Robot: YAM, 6 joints.
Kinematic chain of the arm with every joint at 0, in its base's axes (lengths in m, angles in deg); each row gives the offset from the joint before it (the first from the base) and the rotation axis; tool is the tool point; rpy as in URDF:
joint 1: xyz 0 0 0.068 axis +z
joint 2: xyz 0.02 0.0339 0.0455 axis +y
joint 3: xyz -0.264 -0.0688 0 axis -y
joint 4: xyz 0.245 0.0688 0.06 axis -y
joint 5: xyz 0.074 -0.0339 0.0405 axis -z
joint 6: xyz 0.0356 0 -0.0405 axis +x
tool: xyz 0 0 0 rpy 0 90 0
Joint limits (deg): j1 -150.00..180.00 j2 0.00..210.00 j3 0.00..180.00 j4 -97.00..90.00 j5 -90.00..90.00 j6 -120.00..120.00
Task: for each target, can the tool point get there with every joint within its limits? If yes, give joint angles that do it. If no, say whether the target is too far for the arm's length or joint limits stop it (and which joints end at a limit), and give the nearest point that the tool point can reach.
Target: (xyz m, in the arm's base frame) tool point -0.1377 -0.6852 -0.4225
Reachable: no: too far | nearest point -0.1020 -0.5078 -0.2601 | short by 0.243 m
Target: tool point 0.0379 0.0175 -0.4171
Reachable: no: joint limits stop it (at a limit: joint 2) | nearest point 0.0744 0.0344 -0.3397 | short by 0.087 m
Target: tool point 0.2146 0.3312 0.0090
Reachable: yes | joints 54.86 150.34 100.85 -74.76 -25.14 -15.05
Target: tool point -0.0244 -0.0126 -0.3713
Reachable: no: joint limits stop it (at a limit: joint 1, joint 2) | nearest point -0.0491 -0.0278 -0.3251 | short by 0.055 m
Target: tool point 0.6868 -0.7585 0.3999
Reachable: no: too far | nearest point 0.4174 -0.4609 0.2853 | short by 0.417 m
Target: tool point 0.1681 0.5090 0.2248
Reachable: yes | joints 71.82 139.86 132.98 -47.51 1.42 62.82
